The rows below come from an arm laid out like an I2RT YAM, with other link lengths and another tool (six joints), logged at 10 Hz.
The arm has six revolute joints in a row. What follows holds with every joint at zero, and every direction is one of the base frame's. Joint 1 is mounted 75.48 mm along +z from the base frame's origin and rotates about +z. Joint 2 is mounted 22.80 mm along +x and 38.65 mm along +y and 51.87 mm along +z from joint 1 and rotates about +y. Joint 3 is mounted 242.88 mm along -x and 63.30 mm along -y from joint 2 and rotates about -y. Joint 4 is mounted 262.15 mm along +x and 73.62 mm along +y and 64.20 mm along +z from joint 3 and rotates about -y. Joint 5 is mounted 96.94 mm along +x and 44.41 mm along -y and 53.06 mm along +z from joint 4 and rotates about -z. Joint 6 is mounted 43.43 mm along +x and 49.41 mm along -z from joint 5 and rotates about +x. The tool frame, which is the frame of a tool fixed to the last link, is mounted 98.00 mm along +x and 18.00 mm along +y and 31.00 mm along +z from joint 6; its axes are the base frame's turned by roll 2.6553, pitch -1.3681 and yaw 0.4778 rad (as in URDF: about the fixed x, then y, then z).
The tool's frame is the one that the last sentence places.
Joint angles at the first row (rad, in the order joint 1, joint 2, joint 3, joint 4, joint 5, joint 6):
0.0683 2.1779 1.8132 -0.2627 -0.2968 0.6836
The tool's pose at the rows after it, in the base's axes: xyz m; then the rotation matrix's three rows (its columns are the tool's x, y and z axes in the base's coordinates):
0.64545, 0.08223, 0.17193; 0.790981, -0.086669, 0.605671; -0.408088, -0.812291, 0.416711; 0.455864, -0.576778, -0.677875
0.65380, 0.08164, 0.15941; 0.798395, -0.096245, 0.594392; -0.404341, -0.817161, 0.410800; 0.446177, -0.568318, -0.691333
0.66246, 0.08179, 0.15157; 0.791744, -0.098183, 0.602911; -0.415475, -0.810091, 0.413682; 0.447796, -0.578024, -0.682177
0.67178, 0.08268, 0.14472; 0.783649, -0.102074, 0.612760; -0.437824, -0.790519, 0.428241; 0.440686, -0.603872, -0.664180
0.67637, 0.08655, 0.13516; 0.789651, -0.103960, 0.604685; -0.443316, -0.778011, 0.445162; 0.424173, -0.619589, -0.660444
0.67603, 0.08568, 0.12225; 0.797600, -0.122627, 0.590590; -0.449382, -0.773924, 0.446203; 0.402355, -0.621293, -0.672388
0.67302, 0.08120, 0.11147; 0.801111, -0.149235, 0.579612; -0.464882, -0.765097, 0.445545; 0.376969, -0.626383, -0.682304
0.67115, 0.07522, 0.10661; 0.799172, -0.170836, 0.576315; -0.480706, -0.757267, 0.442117; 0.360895, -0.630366, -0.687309
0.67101, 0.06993, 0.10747; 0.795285, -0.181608, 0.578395; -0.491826, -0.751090, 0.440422; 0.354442, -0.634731, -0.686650
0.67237, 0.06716, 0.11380; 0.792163, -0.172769, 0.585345; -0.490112, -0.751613, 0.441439; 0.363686, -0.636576, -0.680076
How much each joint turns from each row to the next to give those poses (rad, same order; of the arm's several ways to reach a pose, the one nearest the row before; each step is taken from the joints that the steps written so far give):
-0.0041 0.0586 0.0551 -0.0272 0.0036 -0.0176
-0.0013 0.0553 0.0555 -0.0192 0.0037 -0.0069
0.0000 0.0426 0.0304 0.0245 -0.0004 0.0137
0.0000 0.0454 0.0343 0.0304 -0.0103 0.0323
0.0032 0.0364 0.0265 0.0074 -0.0143 0.0173
-0.0011 0.0178 -0.0015 -0.0019 -0.0017 0.0083
-0.0059 0.0003 -0.0243 0.0048 -0.0016 0.0157
-0.0080 -0.0039 -0.0160 0.0015 0.0001 0.0128
-0.0079 -0.0039 -0.0022 -0.0030 -0.0021 0.0076
-0.0056 -0.0043 0.0084 -0.0031 -0.0054 -0.0057

